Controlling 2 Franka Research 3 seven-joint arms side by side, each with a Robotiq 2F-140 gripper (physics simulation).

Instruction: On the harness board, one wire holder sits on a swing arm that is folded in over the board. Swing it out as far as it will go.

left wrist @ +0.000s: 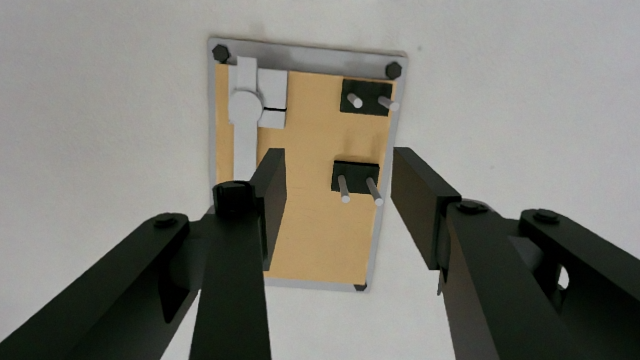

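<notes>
The harness board (320, 55) has a tan face and a grey rim and lies beyond the fingers in the left wrist view. The light grey swing arm (245, 145) runs from its round pivot (245, 105) at the upper left down along the board's left edge. Its lower end and any holder there are hidden behind the left-hand finger. My left gripper (338, 173) is open, its fingers part-way apart, with no object seen held between them. The left-hand finger overlaps the arm's lower part in the view; contact cannot be told. My right gripper does not show.
Two black wire holders with grey pegs stand on the board's right side, one near the top (369, 95) and one lower (356, 177). A light grey block (272, 90) sits beside the pivot. Dark bolts, such as the top right one (393, 70), mark the board's corners.
</notes>
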